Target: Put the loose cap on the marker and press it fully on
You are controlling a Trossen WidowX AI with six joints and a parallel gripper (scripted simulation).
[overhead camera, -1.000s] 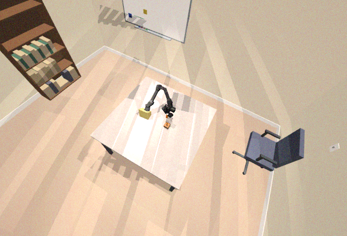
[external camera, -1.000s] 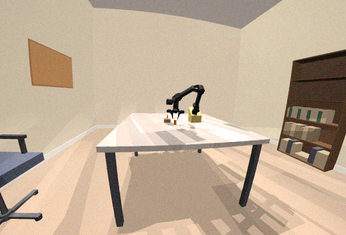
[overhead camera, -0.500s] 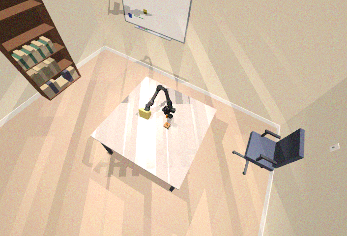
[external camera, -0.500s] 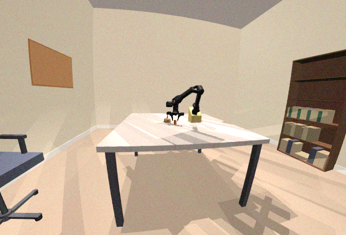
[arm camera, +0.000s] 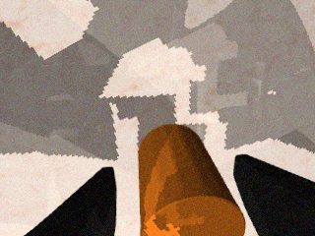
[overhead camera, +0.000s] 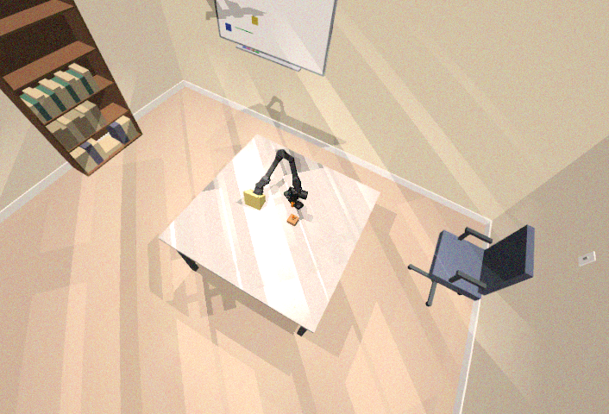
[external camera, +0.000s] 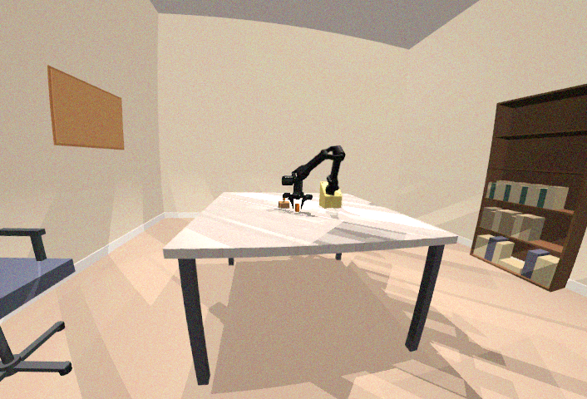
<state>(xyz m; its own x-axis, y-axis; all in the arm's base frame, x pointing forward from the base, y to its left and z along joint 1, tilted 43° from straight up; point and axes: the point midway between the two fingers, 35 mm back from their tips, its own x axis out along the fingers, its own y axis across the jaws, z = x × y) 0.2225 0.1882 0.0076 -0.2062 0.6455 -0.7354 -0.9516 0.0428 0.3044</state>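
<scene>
My gripper tip is now 11 cm to the left of the holder block, 9 cm short of it and 1 cm below it. From my gripper tip the other things lie so: orange cap: 1 cm above.
</scene>
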